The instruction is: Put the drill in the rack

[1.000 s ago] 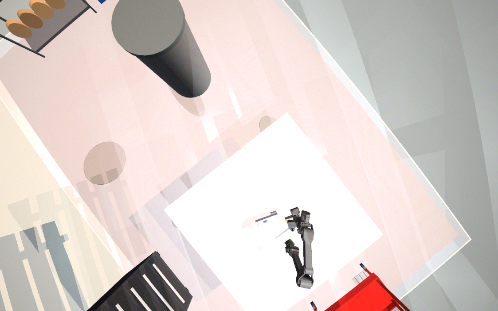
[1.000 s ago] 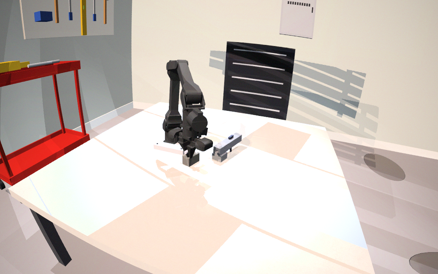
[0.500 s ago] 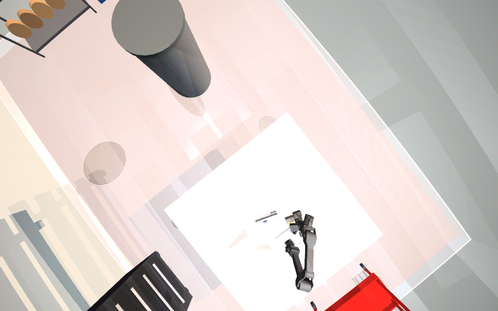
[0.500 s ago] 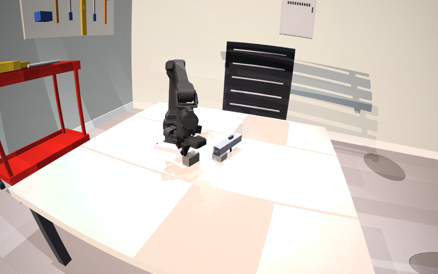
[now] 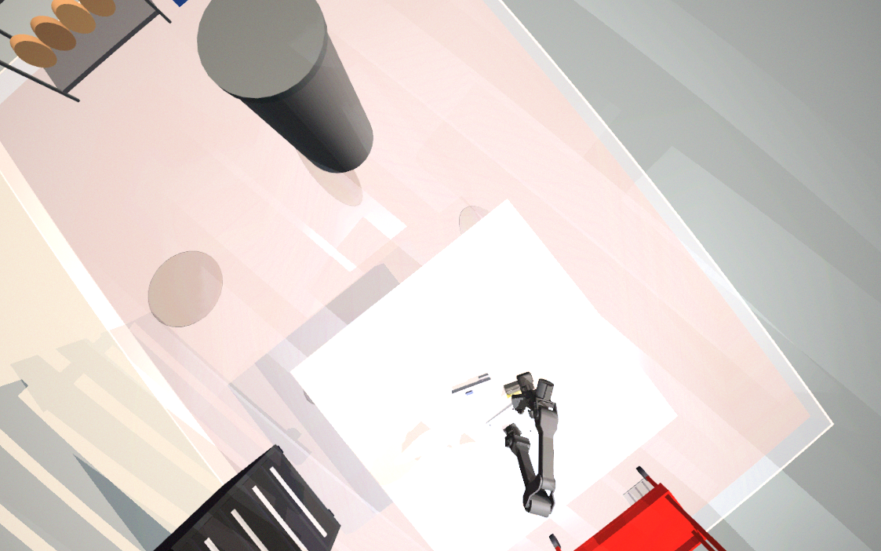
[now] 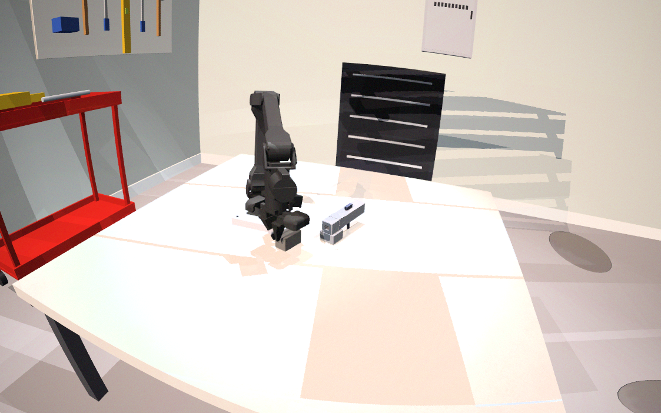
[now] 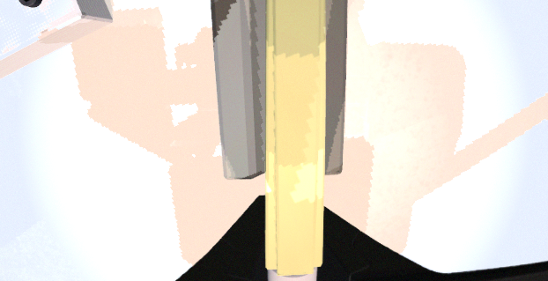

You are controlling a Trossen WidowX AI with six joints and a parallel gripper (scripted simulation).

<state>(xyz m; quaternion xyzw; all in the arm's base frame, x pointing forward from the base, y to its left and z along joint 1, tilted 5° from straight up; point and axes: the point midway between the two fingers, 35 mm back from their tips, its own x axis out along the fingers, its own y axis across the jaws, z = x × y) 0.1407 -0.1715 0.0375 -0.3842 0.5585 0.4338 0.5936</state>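
Now: the yellow drill 10 mm ahead of my gripper tip, 40 mm to the left of it and 30 mm above it. Round my gripper tip: grey grooved rack: 20 mm ahead, 50 mm to the left, 20 mm below; light grey fixture bar: 140 mm ahead, 180 mm to the left, 10 mm above; dark blue key: 150 mm ahead, 200 mm to the left, 20 mm above.
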